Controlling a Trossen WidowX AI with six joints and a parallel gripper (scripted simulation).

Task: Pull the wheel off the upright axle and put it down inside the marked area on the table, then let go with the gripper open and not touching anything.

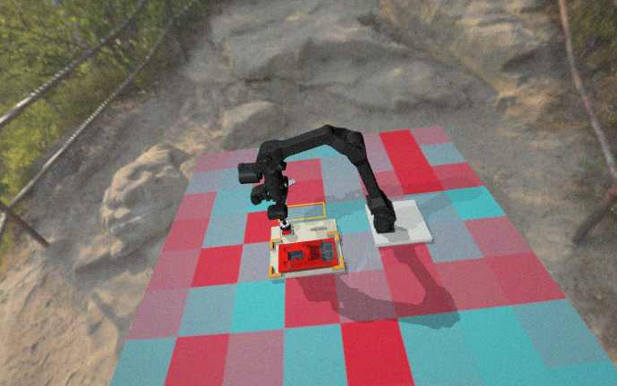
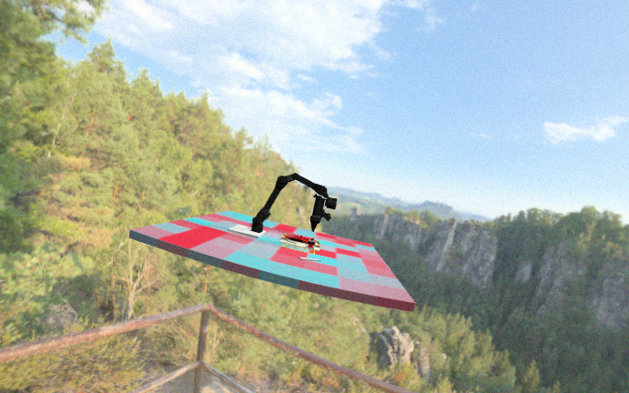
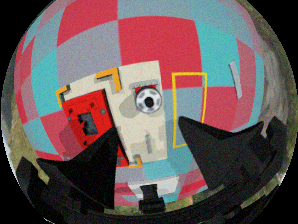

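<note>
The wheel is 7 cm below my gripper tip and 1 cm to the right of it. From my gripper tip the other things lie so: grey strip 27 cm to the right, 11 cm below, 3 cm ahead.
</note>
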